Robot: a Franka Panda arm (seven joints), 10 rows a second.
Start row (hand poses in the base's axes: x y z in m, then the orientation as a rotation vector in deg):
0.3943, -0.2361, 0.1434, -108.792, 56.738, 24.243
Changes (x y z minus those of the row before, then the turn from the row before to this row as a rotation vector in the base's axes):
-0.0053, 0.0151, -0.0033, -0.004, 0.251, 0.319
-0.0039, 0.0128, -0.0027, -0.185, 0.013, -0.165
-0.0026, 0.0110, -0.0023, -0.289, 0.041, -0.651
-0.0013, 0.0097, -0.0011, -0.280, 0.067, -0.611
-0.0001, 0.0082, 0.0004, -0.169, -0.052, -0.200
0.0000, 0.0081, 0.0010, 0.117, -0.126, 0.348
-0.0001, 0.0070, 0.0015, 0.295, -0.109, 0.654
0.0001, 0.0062, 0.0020, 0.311, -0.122, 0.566
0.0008, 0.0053, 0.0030, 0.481, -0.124, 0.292
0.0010, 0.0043, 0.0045, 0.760, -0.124, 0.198
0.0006, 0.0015, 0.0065, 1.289, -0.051, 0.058
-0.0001, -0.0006, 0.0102, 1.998, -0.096, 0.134
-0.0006, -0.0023, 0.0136, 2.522, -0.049, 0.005
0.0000, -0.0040, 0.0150, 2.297, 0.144, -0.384
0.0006, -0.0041, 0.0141, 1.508, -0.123, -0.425
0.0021, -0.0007, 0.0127, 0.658, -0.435, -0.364
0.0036, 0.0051, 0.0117, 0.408, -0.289, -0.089
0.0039, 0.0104, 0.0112, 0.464, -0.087, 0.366
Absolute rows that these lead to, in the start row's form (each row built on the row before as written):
0.3890, -0.2210, 0.1401, -108.966, 56.613, 24.675
0.3851, -0.2082, 0.1374, -109.037, 56.843, 24.514
0.3825, -0.1972, 0.1351, -108.921, 57.575, 24.053
0.3812, -0.1875, 0.1340, -108.816, 58.283, 23.644
0.3811, -0.1793, 0.1344, -108.852, 58.496, 23.403
0.3811, -0.1712, 0.1354, -108.953, 58.051, 23.531
0.3810, -0.1642, 0.1369, -109.069, 57.270, 23.929
0.3811, -0.1580, 0.1389, -109.118, 56.554, 24.269
0.3819, -0.1527, 0.1419, -108.857, 56.022, 24.518
0.3829, -0.1484, 0.1464, -108.292, 55.470, 24.826
0.3835, -0.1469, 0.1529, -107.169, 54.890, 25.335
0.3834, -0.1475, 0.1631, -105.450, 53.940, 26.122
0.3828, -0.1498, 0.1767, -103.181, 52.931, 27.062
0.3828, -0.1538, 0.1917, -100.887, 52.469, 27.831
0.3834, -0.1579, 0.2058, -99.310, 52.153, 28.015
0.3855, -0.1586, 0.2185, -98.566, 51.891, 27.632
0.3891, -0.1535, 0.2302, -98.179, 51.602, 27.468
0.3930, -0.1431, 0.2414, -97.958, 51.065, 27.808

